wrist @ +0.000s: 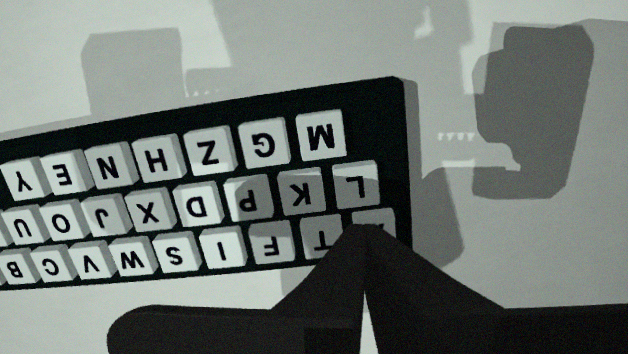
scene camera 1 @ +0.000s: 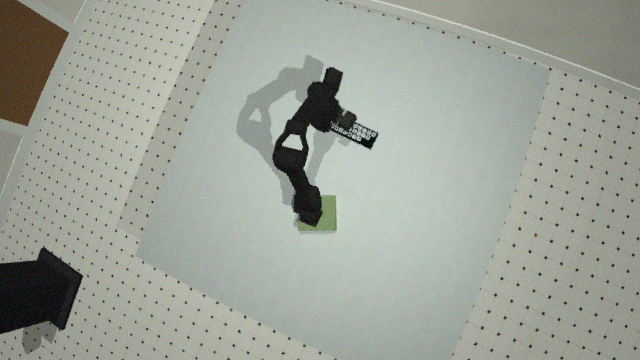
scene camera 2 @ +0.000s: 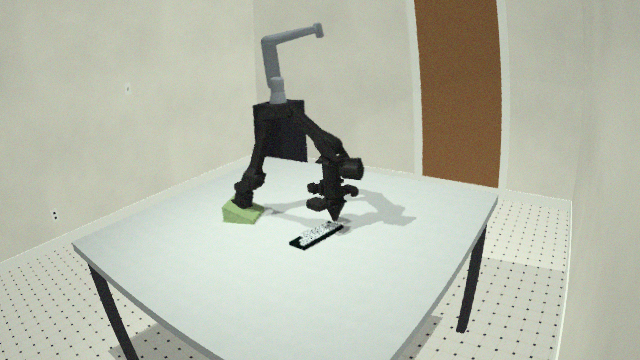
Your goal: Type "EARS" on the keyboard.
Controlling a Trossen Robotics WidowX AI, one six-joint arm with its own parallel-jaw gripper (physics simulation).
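Where they show: gripper, fingertip midpoint: (wrist: 361,237) (scene camera 1: 333,116) (scene camera 2: 334,221); arm's base, link origin: (scene camera 1: 311,216) (scene camera 2: 241,203).
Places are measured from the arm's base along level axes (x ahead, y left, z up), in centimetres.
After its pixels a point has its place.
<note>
The black keyboard (scene camera 1: 369,142) @(x 33.1, y -8.5, z -3.3 cm) (scene camera 2: 299,244) @(x 35.2, y -9.5, z -3.3 cm) (wrist: 372,125) @(x 33.8, y 8.6, z -3.2 cm) lies flat on the table with white letter keys, upside down in the wrist view. My gripper (scene camera 2: 335,219) @(x 36.9, y 7.5, z -1.5 cm) (wrist: 361,237) @(x 36.9, y 7.5, z -1.5 cm) is shut and empty, fingertips together. In the wrist view the tips overlap the A key (wrist: 361,218) @(x 36.8, y 7.6, z -2.7 cm) at the right end of the keyboard's bottom row and hide most of it; whether they touch it I cannot tell. The E key (wrist: 62,175) @(x 33.1, y -2.5, z -2.7 cm) is in the top row at the left, and the S key (wrist: 175,256) @(x 37.1, y 0.5, z -2.7 cm) is in the bottom row. The R key cannot be made out in the wrist view.
My black arm (scene camera 1: 290,159) @(x 13.1, y 4.2, z 36.7 cm) stands on a green wedge-shaped block (scene camera 1: 327,212) @(x 3.5, y -4.7, z -0.5 cm) (scene camera 2: 242,216) @(x 6.5, y -6.3, z -1.5 cm) on the pale table (scene camera 1: 400,225) @(x 9.5, y -30.3, z -4.5 cm) (scene camera 2: 225,280) @(x 30.5, y -38.2, z -4.5 cm). A grey arm (scene camera 2: 270,60) stands on a black pedestal (scene camera 2: 287,135) behind the table. Arm shadows fall around the keyboard.
</note>
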